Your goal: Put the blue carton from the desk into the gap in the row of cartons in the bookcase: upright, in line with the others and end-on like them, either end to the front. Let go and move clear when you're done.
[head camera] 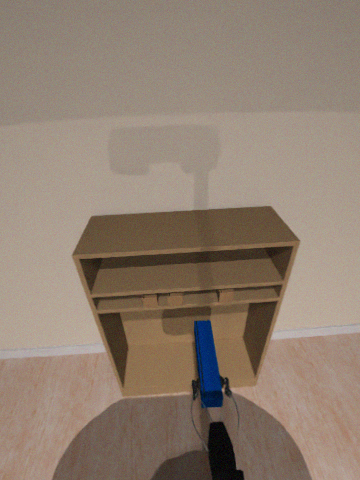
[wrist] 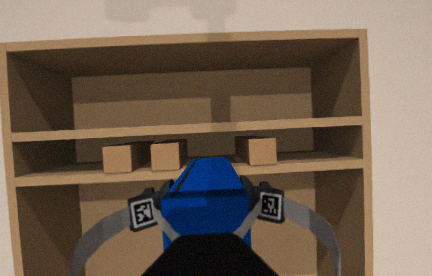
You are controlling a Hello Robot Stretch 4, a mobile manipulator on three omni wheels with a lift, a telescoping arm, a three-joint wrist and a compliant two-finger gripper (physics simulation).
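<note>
The blue carton (head camera: 206, 357) (wrist: 206, 212) is long, with a dark stripe along its top, and points end-on toward the bookcase (head camera: 187, 232) (wrist: 190, 129). My gripper (head camera: 211, 387) (wrist: 207, 192) is shut on its near part and holds it upright in front of the bookcase. Three tan cartons stand end-on in the narrow middle compartment: a left one (head camera: 150, 300) (wrist: 117, 159), a middle one (head camera: 175, 299) (wrist: 165, 156) and a right one (head camera: 226, 295) (wrist: 262, 151). The wider gap lies between the middle and right ones. In the wrist view, the blue carton's far end appears in front of this gap, slightly below it.
A shelf board (head camera: 187, 289) (wrist: 190, 129) runs above the row, and another board (wrist: 320, 166) carries it. The side walls (head camera: 267, 340) (wrist: 365, 150) bound the compartments. A larger compartment lies below. The room wall (head camera: 325, 280) (wrist: 400, 150) stands behind.
</note>
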